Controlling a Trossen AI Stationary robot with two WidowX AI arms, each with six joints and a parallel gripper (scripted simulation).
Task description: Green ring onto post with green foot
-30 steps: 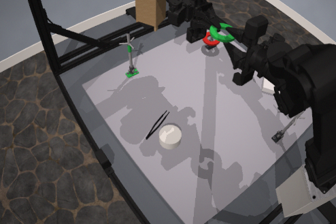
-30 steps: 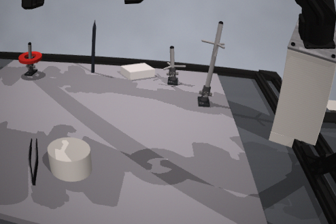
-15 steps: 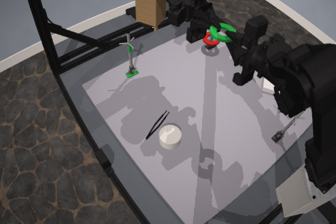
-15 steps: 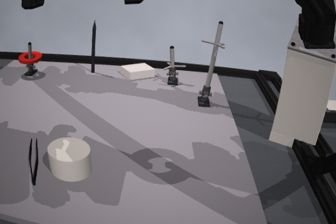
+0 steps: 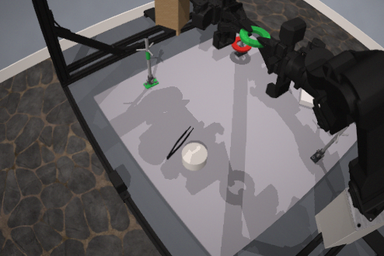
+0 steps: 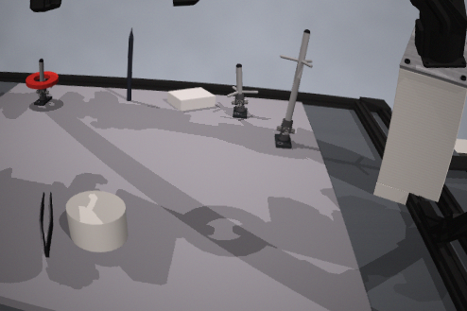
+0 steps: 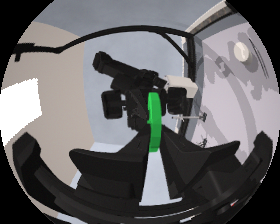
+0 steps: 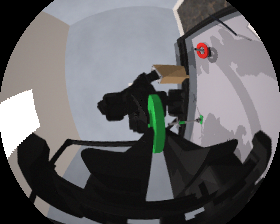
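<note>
Right now the green ring is 50 mm to the left of my right hand. The rest, counted from my right hand: short grey post (230 mm ahead, 110 mm to the right, 250 mm below); dark stick (230 mm ahead, 100 mm to the left, 200 mm below); tall post (130 mm ahead, 200 mm to the right, 200 mm below).
The green ring is 10 mm ahead of my left hand and 50 mm to the right of it. From my left hand the other things lie so: short grey post (240 mm ahead, 200 mm to the right, 250 mm below); then dark stick (240 mm ahead, 10 mm to the left, 200 mm below); then tall post (140 mm ahead, 290 mm to the right, 200 mm below).
</note>
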